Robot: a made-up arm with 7 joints.
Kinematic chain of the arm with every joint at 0, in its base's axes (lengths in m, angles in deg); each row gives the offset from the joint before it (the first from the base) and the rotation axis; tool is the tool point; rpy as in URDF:
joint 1: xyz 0 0 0.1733 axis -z
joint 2: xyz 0 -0.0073 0.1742 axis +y
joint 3: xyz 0 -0.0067 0.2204 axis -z
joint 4: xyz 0 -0.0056 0.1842 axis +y
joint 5: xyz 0 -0.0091 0.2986 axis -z
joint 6: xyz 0 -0.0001 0.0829 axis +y
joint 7: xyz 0 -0.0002 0.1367 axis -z
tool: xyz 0 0 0 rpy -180 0 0
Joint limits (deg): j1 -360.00..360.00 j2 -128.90..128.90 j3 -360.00..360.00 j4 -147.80..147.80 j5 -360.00..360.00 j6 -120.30..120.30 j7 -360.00..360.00
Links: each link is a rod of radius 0.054 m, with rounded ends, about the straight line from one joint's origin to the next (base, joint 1, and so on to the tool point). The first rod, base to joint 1, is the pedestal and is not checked.
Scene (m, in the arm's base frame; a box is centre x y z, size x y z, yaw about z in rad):
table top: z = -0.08
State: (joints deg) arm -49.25 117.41 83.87 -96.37 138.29 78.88 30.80
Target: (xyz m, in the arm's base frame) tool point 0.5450 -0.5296 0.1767
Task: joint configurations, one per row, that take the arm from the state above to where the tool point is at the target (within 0.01 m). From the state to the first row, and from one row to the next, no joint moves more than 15 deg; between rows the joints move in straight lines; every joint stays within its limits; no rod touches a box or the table.
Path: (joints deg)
1: -34.86 118.84 77.75 -88.15 135.31 77.49 30.80
2: -20.46 120.27 71.63 -79.94 132.33 76.11 30.80
3: -6.07 121.70 65.52 -71.72 129.35 74.72 30.80
4: 8.32 123.13 59.40 -63.50 126.37 73.33 30.80
5: 22.72 124.55 53.28 -55.29 123.39 71.94 30.80
6: 37.11 125.98 47.16 -47.07 120.41 70.56 30.80
7: 51.51 127.41 41.05 -38.86 117.43 69.17 30.80

